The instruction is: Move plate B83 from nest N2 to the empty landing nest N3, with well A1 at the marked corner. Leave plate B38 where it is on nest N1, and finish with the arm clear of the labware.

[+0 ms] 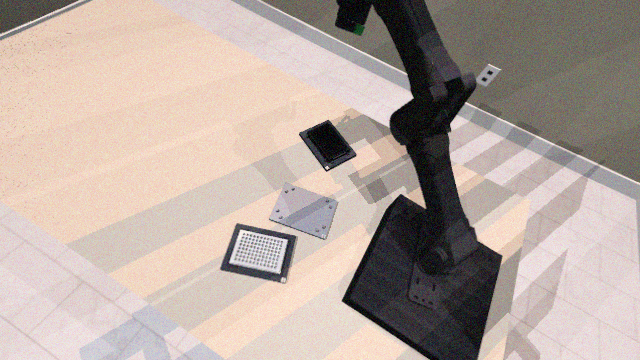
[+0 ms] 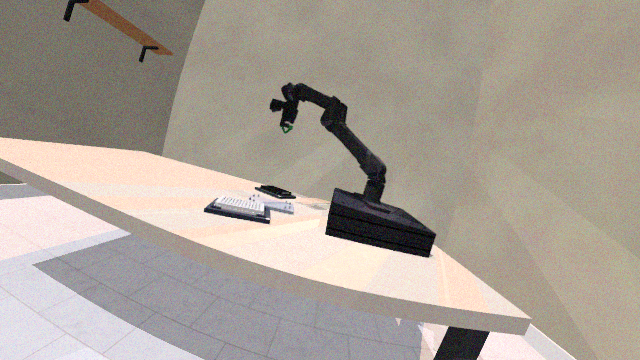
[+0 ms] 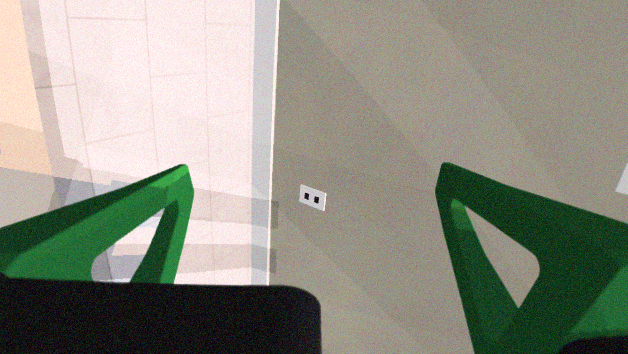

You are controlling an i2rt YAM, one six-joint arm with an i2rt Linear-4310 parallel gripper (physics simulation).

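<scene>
A white well plate (image 1: 258, 251) (image 2: 240, 204) lies flat on a dark nest (image 1: 290, 247) with a pale mark at one corner. A black plate (image 1: 329, 141) (image 2: 276, 190) lies on another dark nest (image 1: 315, 152), also with a pale corner mark. Between them a grey nest (image 1: 305, 207) (image 2: 282, 207) with several small pegs holds no plate; a small pale mark shows at its corner nearest the arm's base. No plate or nest name is legible. My gripper (image 1: 358, 29) (image 2: 286, 129) (image 3: 314, 177) is open and empty, high above the table and away from all plates.
The arm's black base block (image 1: 380, 280) (image 2: 380, 235) stands beside the nests. The table (image 1: 125, 125) (image 2: 300, 285) ends at a front edge. A wall outlet (image 1: 488, 75) (image 3: 312, 197) shows on the wall. A wooden shelf (image 2: 125, 27) hangs on the wall at upper left.
</scene>
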